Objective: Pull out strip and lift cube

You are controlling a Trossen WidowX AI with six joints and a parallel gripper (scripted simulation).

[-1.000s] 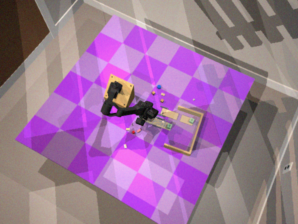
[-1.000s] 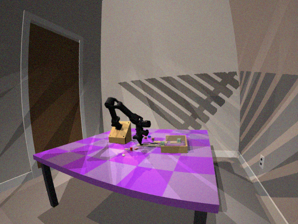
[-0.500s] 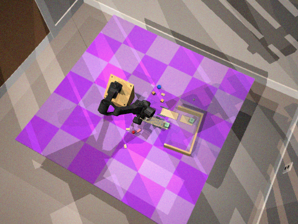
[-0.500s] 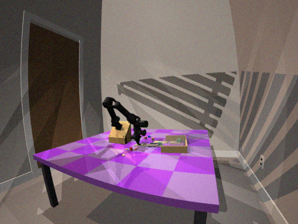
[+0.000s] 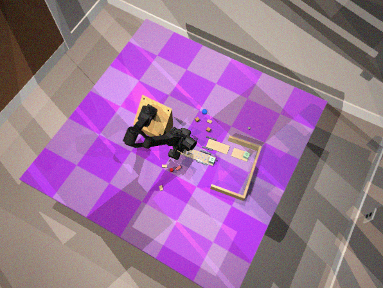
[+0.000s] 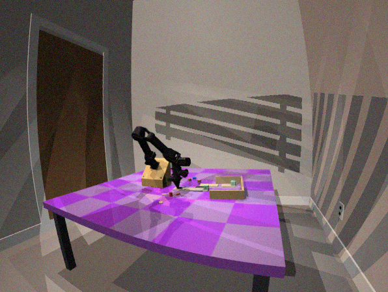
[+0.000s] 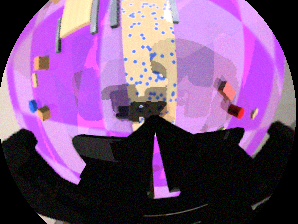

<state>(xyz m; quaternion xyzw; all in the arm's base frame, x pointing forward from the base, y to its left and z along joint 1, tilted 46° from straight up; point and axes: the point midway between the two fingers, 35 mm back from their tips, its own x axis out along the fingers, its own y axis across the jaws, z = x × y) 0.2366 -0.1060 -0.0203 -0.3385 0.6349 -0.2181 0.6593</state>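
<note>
Now: the strip 180 mm ahead of my gripper tip and 130 mm to the left of it. Round my gripper tip: red piece: 30 mm ahead, 130 mm to the right, 10 mm above; blue disc: 10 mm behind, 290 mm to the left.
</note>
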